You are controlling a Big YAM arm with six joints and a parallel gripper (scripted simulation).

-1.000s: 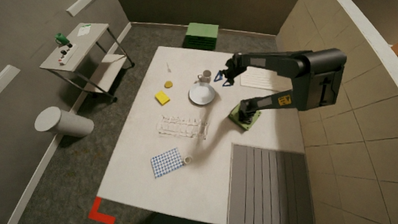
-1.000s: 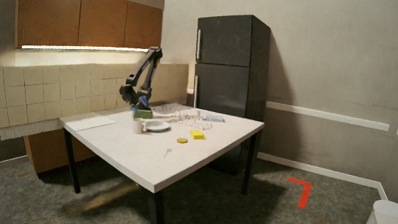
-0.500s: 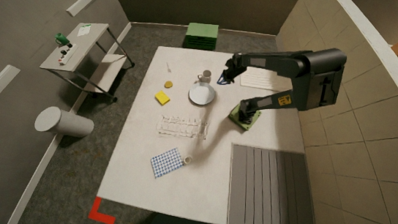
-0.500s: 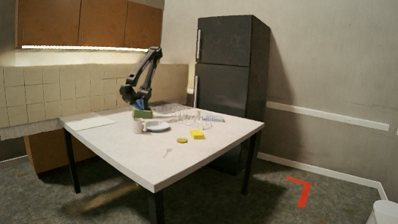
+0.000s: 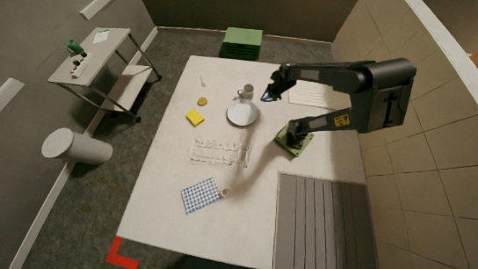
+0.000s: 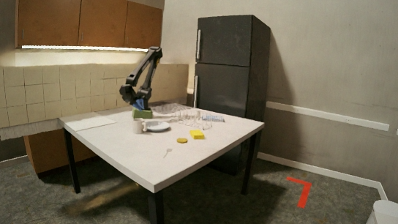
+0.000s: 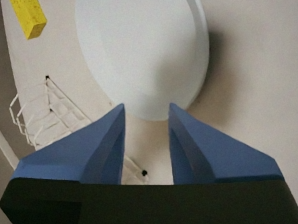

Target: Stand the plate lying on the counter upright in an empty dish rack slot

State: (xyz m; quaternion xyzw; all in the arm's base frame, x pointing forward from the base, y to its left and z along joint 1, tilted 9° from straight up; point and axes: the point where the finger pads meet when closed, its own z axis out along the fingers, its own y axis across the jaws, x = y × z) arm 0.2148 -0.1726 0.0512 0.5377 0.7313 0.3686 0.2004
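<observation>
The white mug is 110 mm ahead of my hand, 100 mm to the right of it and 90 mm below it. Round my hand: spoon: 470 mm ahead, 170 mm to the right, 120 mm below; then draining mat: 400 mm behind, 310 mm to the right, 120 mm below; then yellow disc: 400 mm ahead, 10 mm to the left, 120 mm below.
</observation>
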